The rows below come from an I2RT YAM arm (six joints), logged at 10 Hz.
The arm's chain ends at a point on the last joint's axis. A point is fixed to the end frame.
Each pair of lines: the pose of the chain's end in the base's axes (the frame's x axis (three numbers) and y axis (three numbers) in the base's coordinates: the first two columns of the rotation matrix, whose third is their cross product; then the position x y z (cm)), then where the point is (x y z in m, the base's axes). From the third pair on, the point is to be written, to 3 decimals.
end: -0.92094 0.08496 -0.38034 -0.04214 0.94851 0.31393 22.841 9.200 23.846
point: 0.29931 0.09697 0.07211
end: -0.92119 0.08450 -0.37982 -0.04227 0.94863 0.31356 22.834 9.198 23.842
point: 0.29914 0.09690 0.07202
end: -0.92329 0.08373 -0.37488 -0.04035 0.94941 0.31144 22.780 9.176 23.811
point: 0.298 0.096 0.071
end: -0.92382 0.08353 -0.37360 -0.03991 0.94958 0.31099 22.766 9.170 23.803
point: 0.297 0.096 0.071
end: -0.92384 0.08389 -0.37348 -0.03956 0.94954 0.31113 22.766 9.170 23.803
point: 0.297 0.096 0.071
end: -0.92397 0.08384 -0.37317 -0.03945 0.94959 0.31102 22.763 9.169 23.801
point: 0.297 0.096 0.071
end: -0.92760 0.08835 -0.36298 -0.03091 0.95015 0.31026 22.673 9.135 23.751
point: 0.294 0.095 0.070
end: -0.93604 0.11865 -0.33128 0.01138 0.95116 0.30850 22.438 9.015 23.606
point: 0.286 0.091 0.066
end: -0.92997 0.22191 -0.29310 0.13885 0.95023 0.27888 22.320 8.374 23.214
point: 0.277 0.073 0.060
